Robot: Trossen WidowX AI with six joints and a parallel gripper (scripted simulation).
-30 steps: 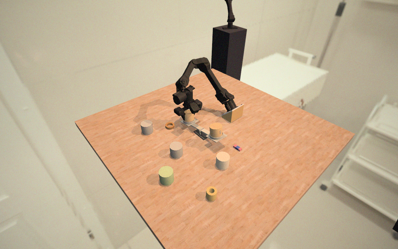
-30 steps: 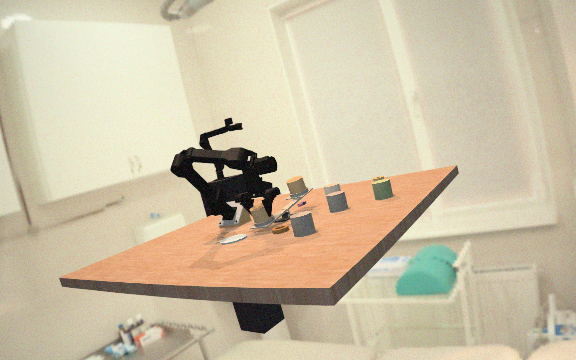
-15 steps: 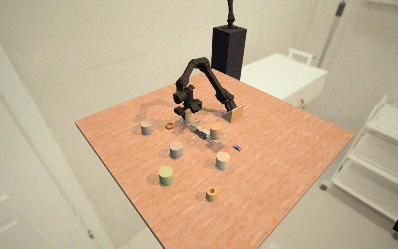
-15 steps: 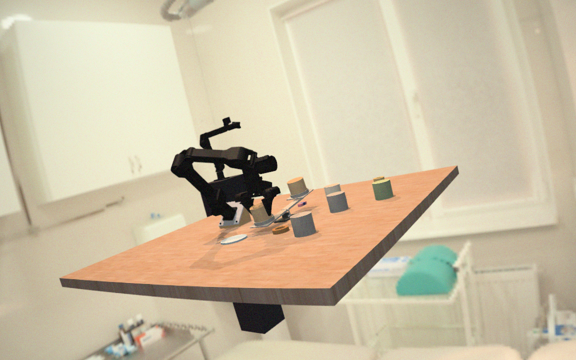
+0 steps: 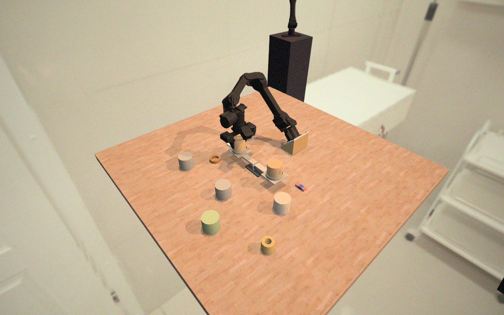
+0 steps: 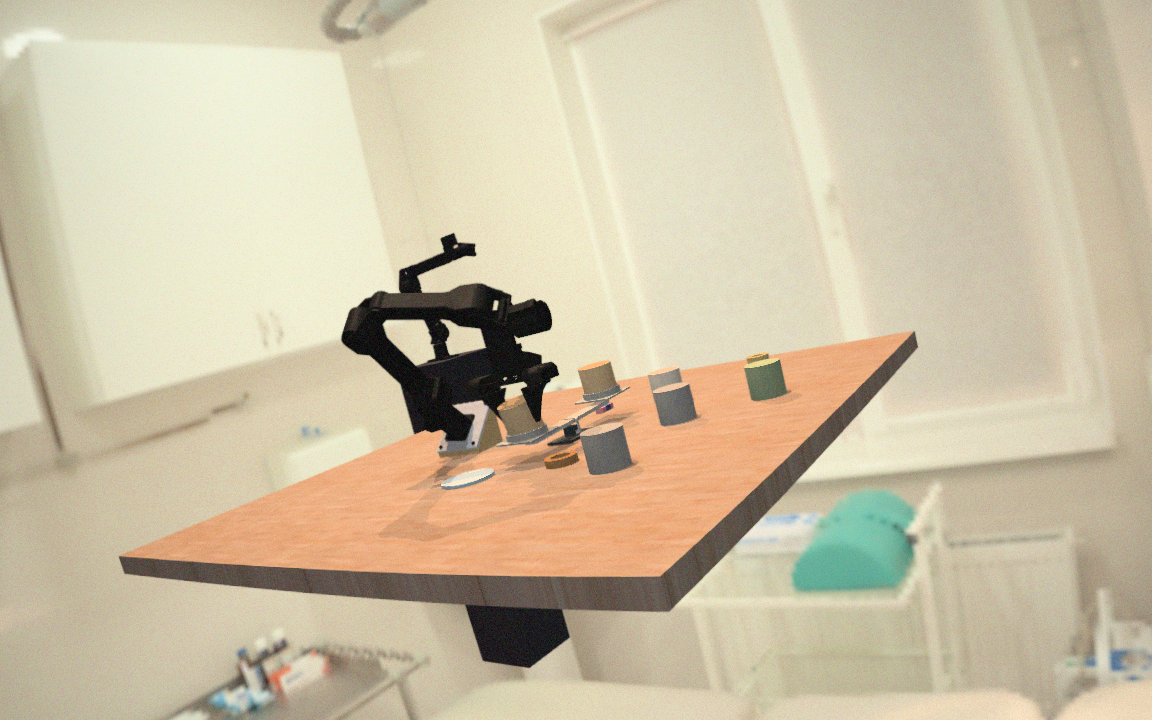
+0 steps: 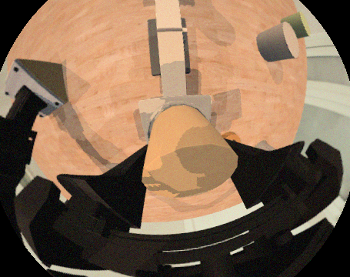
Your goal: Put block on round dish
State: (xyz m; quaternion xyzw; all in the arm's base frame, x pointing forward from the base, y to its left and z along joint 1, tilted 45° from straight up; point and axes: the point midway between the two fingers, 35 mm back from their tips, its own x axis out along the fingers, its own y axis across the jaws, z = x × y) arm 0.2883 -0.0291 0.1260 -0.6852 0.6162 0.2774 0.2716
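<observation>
The round white dish lies 6 cm behind my gripper tip, 12 cm to the right of it and 7 cm below it. Round my gripper tip: small balance: 14 cm to the left, 3 cm below; grey block: 1 cm below; cup: 1 cm behind, 28 cm to the left, 2 cm above.
</observation>
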